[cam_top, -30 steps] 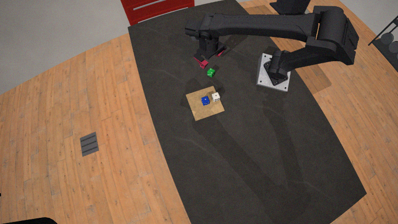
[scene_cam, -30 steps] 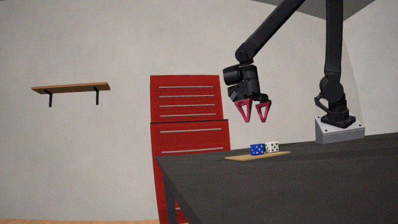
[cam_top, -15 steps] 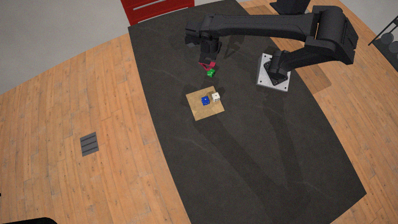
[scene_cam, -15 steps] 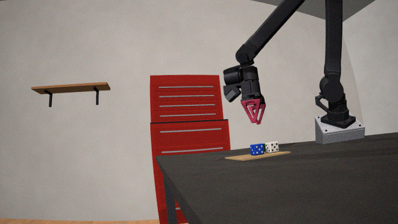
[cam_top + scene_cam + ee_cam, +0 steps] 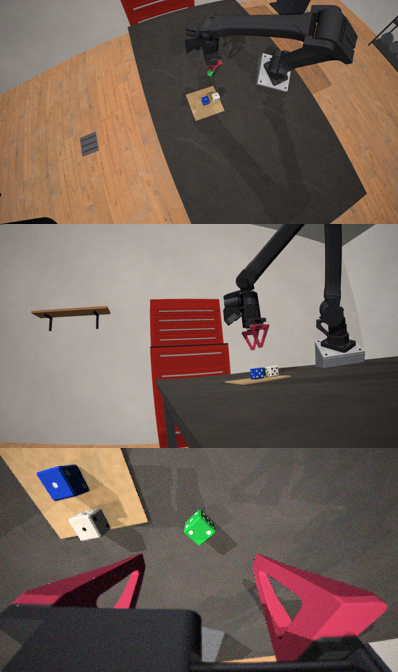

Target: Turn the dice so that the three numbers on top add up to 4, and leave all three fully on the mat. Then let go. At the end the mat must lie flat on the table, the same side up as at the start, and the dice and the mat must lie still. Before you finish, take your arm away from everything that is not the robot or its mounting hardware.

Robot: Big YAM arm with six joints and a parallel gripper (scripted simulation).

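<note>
My gripper is now 1 cm past the green die and 9 cm above it. The rest, counted from my hand: blue die 8 cm ahead, 14 cm to the left, 9 cm below; then white die 3 cm ahead, 14 cm to the left, 9 cm below; then tan mat 8 cm ahead, 14 cm to the left, 11 cm below.
</note>
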